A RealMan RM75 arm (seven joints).
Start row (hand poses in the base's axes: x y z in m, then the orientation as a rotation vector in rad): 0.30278, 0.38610, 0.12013, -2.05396, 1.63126, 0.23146
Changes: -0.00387, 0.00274, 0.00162, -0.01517, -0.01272, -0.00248; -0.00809, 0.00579, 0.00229, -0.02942, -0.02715, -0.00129; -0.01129, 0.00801, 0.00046, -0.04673, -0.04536, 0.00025; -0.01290, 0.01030, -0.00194, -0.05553, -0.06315, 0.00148; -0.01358, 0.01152, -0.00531, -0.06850, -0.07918, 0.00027; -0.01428, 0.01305, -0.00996, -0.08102, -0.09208, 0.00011; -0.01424, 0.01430, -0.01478, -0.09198, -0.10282, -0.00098; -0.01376, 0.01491, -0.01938, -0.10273, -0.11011, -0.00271; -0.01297, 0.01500, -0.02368, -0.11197, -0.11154, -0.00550; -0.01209, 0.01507, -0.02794, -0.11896, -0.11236, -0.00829; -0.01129, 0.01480, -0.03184, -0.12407, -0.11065, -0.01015; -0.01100, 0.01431, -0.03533, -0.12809, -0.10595, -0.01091
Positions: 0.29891, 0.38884, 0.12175, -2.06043, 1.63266, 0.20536; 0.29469, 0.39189, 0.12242, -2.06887, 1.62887, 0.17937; 0.29149, 0.39411, 0.12059, -2.07880, 1.62354, 0.14706; 0.28988, 0.39640, 0.11819, -2.08214, 1.61505, 0.12179; 0.28920, 0.39762, 0.11482, -2.08662, 1.61166, 0.09423; 0.28850, 0.39915, 0.11017, -2.09227, 1.60884, 0.07064; 0.28854, 0.40040, 0.10535, -2.09643, 1.60757, 0.05022; 0.28902, 0.40101, 0.10075, -2.10068, 1.60895, 0.03330; 0.28981, 0.40110, 0.09645, -2.10442, 1.61445, 0.02331; 0.29069, 0.40117, 0.09219, -2.10670, 1.61944, 0.01576; 0.29149, 0.40090, 0.08829, -2.10913, 1.62438, 0.01270; 0.29178, 0.40041, 0.08480, -2.11252, 1.62971, 0.01402
